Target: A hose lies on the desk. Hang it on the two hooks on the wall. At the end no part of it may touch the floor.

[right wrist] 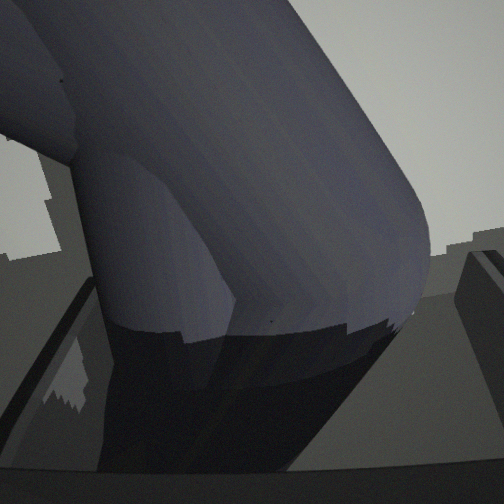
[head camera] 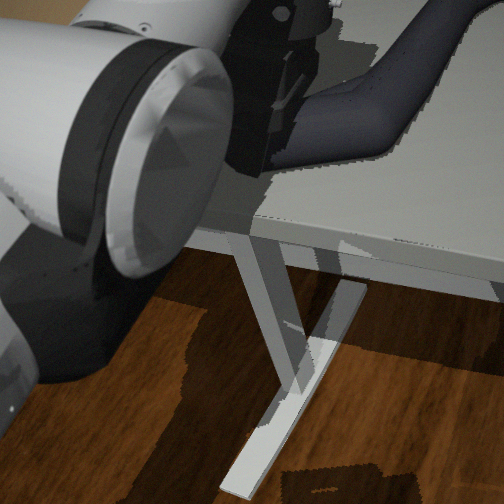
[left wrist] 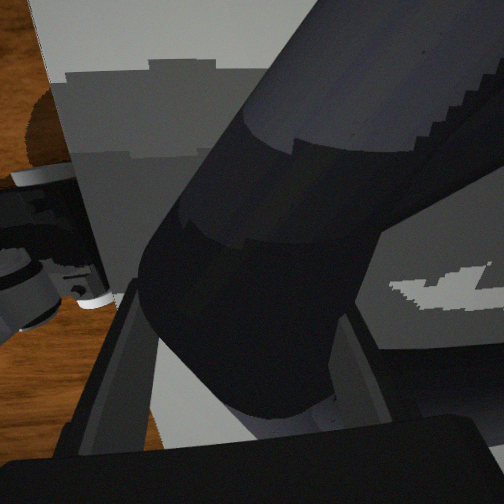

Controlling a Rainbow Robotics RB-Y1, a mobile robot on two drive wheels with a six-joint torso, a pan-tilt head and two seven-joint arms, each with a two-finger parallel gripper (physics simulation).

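Note:
A thick dark grey hose point(head camera: 370, 95) lies on the white desk point(head camera: 400, 200) and bends up toward the top right. My left gripper point(head camera: 272, 115) is shut on the hose end near the desk's left corner. In the left wrist view the hose end point(left wrist: 260, 310) sits tight between both fingers point(left wrist: 240, 370). In the right wrist view another part of the hose point(right wrist: 240, 250) lies between my right gripper's wide-open fingers point(right wrist: 280, 350), which stand apart from it. The wall hooks are out of view.
My left arm's big white forearm point(head camera: 100, 135) fills the left of the head view. The desk's leg and white foot point(head camera: 285, 390) stand on the wooden floor below the desk edge. A dark square patch point(head camera: 345, 482) lies on the floor.

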